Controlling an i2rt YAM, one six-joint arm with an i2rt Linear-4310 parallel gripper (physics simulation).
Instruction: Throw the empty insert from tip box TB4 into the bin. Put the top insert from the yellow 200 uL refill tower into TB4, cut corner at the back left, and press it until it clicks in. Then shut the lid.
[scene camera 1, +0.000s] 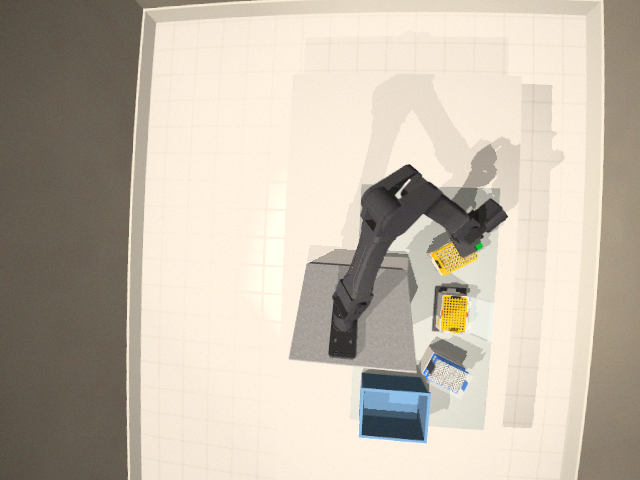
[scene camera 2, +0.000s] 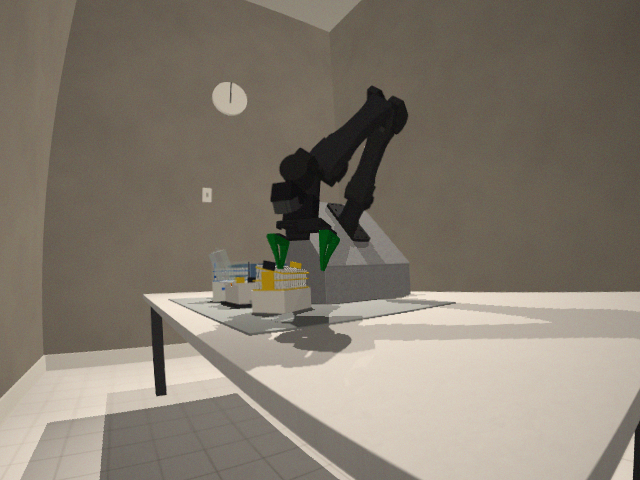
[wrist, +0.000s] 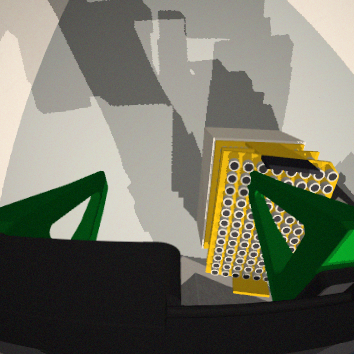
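The yellow refill tower (scene camera 1: 452, 259) (scene camera 2: 281, 299) (wrist: 209, 200) has a pale base and stacked yellow inserts. Its top insert (wrist: 235, 215) is full of white tips and sits a little askew on the stack. My gripper (scene camera 2: 301, 268) (wrist: 176, 178) is open and empty. One green finger is over the top insert and the other is beyond the tower's side, low above the mat. Tip box TB4 (scene camera 1: 438, 322) (scene camera 2: 237, 294) holds a yellow insert (scene camera 1: 454, 312) in which no white tips show. Its clear lid (scene camera 1: 481, 317) (scene camera 2: 219, 258) stands open.
The open blue bin (scene camera 1: 394, 440) stands beyond the grey arm pedestal (scene camera 1: 356, 315) (scene camera 2: 367, 281). A blue-edged refill tower (scene camera 1: 447, 374) stands between the bin and TB4. The towers and TB4 stand on a pale green mat (scene camera 1: 460, 415) (scene camera 2: 248, 325).
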